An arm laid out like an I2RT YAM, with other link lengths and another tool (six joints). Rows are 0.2 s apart.
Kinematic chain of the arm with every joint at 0, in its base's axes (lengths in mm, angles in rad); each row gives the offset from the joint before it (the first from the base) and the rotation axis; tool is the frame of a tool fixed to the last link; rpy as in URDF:
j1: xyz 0 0 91.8 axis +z
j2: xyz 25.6 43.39 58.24 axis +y
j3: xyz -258.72 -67.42 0 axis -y
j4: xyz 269.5 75.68 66 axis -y
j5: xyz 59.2 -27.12 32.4 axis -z
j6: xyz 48.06 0 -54.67 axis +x
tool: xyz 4 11 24 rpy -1.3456 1.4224 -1.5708
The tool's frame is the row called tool.
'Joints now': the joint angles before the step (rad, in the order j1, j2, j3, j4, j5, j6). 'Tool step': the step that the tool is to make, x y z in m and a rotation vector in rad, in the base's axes. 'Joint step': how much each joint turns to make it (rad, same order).
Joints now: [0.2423 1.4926 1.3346 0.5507 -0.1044 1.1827]
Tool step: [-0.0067 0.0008 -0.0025 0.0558 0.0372 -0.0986]
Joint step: [0.0261 -0.0185 -0.0141 -0.0260 0.1393 0.0124]
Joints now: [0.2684 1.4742 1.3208 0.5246 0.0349 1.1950]
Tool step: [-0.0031 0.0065 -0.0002 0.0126 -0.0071 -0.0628]
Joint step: [0.0293 0.0048 0.0001 0.0169 0.0893 -0.0246]
